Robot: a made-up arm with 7 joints.
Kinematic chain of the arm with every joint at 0, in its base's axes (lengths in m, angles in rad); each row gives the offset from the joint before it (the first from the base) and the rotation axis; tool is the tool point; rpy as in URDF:
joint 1: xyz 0 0 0.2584 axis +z
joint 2: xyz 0 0 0 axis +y
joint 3: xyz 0 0 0.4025 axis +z
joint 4: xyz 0.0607 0 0 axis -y
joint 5: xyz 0.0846 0 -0.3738 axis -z
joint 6: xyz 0 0 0 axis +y
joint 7: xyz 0.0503 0 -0.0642 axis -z
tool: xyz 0 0 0 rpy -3.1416 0 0
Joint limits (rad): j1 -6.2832..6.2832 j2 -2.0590..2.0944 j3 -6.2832..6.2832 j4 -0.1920..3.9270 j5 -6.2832..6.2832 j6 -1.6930..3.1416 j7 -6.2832..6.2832
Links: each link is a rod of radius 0.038 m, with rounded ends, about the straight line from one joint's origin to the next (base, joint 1, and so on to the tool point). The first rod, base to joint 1, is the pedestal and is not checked.
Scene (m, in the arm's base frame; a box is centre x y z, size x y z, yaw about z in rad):
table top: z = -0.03
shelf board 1: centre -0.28 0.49 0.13 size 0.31 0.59 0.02 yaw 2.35
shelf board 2: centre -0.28 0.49 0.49 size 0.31 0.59 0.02 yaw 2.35
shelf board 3: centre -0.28 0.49 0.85 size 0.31 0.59 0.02 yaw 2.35
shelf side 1: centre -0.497 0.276 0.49 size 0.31 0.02 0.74 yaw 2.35
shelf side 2: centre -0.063 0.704 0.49 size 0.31 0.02 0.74 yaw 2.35
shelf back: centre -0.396 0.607 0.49 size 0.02 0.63 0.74 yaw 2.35
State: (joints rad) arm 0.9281 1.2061 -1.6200 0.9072 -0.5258 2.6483 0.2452
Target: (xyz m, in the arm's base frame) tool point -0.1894 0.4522 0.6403
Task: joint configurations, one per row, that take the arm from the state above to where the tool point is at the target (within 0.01 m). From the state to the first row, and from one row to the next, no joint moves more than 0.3 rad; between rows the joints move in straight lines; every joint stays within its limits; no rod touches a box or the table.
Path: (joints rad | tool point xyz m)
1: 0.6521 1.0746 -1.8600 0.9432 -0.5674 2.6015 0.2452 | 0.2961 -0.1833 0.4842
2: 0.3761 0.9431 -2.1000 0.9792 -0.6090 2.5547 0.2452 | 0.1558 -0.2499 0.5697
3: 0.1001 0.8117 -2.3400 1.0152 -0.6505 2.5079 0.2452 | -0.0068 -0.2355 0.6328
4: -0.1758 0.6802 -2.5799 1.0512 -0.6921 2.4611 0.2452 | -0.1429 -0.1371 0.6696
5: -0.4518 0.5487 -2.8199 1.0872 -0.7337 2.4143 0.2452 | -0.2081 0.0205 0.6802
6: -0.7278 0.4172 -3.0599 1.1232 -0.7753 2.3675 0.2452 | -0.1776 0.1901 0.6681
7: -1.0038 0.2857 -3.2999 1.1592 -0.8168 2.3207 0.2452 | -0.0567 0.3178 0.6403
8: -0.9706 0.0839 -3.2795 1.3632 -0.8596 2.2519 0.2452 | -0.1195 0.3880 0.6487
9: -0.9375 -0.1179 -3.2592 1.5673 -0.9024 2.1830 0.2452 | -0.1894 0.4522 0.6403

